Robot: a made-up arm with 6 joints.
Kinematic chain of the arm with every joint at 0, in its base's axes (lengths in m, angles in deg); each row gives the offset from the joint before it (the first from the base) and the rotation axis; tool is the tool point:
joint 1: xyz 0 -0.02 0.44 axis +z
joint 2: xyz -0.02 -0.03 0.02 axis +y
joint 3: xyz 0 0.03 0.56 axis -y
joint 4: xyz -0.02 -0.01 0 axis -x
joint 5: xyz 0.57 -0.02 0 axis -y
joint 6: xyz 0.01 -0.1 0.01 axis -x
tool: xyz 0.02 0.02 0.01
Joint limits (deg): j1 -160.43..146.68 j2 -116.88..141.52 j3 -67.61..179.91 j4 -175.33..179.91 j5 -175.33..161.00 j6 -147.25..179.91
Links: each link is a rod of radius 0.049 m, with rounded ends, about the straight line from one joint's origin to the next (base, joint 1, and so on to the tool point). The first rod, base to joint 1, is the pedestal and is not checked.
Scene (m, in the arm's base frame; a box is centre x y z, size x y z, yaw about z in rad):
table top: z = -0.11
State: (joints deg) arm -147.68 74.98 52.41 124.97 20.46 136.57
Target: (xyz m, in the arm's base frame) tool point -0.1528 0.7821 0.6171
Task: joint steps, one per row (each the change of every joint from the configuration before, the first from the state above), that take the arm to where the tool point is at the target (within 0.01 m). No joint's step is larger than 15 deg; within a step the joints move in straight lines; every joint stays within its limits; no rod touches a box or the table.
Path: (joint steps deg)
1: 8.78 -13.34 14.55 -2.23 -0.58 0.27
2: 8.79 -13.33 14.54 -2.23 -0.57 0.27
3: 8.78 -13.34 14.55 -2.23 -0.58 0.27
4: 8.79 -13.34 14.55 -2.23 -0.57 0.27
5: 8.78 -13.33 14.55 -2.22 -0.58 0.27
6: 8.79 -13.34 14.54 -2.23 -0.58 0.27
7: 8.78 -13.34 14.55 -2.23 -0.57 0.27
8: 8.79 -13.33 14.55 -2.23 -0.58 0.27

